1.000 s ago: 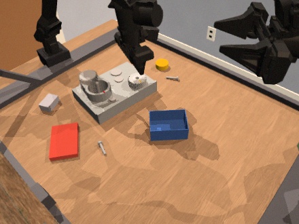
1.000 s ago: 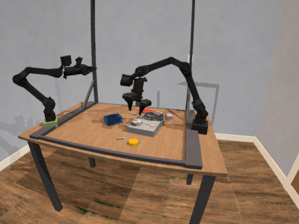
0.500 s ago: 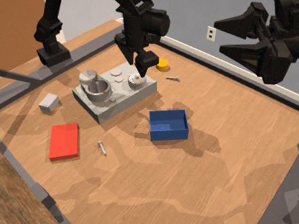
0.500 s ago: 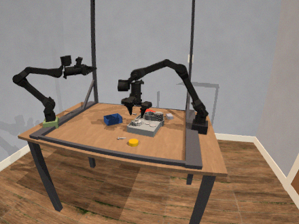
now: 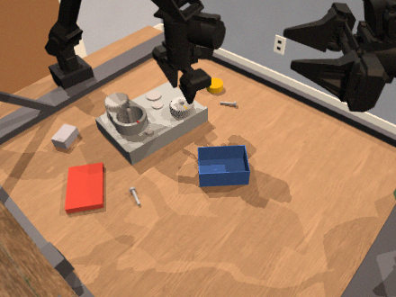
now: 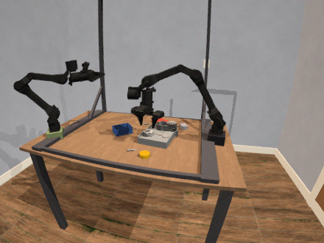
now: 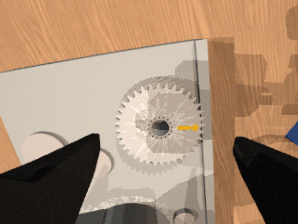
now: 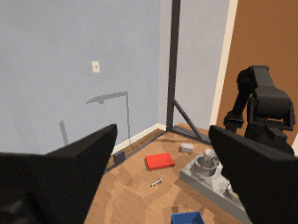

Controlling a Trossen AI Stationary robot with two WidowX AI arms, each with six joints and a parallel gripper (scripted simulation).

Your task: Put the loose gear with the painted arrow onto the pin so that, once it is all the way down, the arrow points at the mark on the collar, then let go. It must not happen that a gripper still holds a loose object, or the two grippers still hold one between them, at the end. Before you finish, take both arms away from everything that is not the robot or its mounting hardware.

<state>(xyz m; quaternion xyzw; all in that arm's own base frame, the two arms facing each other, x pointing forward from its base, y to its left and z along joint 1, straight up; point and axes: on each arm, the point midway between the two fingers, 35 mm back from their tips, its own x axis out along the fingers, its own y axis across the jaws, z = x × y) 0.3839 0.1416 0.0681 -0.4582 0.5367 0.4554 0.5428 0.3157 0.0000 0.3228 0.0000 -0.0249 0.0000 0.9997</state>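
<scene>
Right now my left hand is 7 cm above the gear with painted arrow. Round my left hand: yellow disc: 17 cm ahead, 11 cm below; then red flat block: 30 cm behind, 12 cm below, 8 cm to the left; then blue bin: 17 cm to the right, 11 cm below, 11 cm behind.
</scene>
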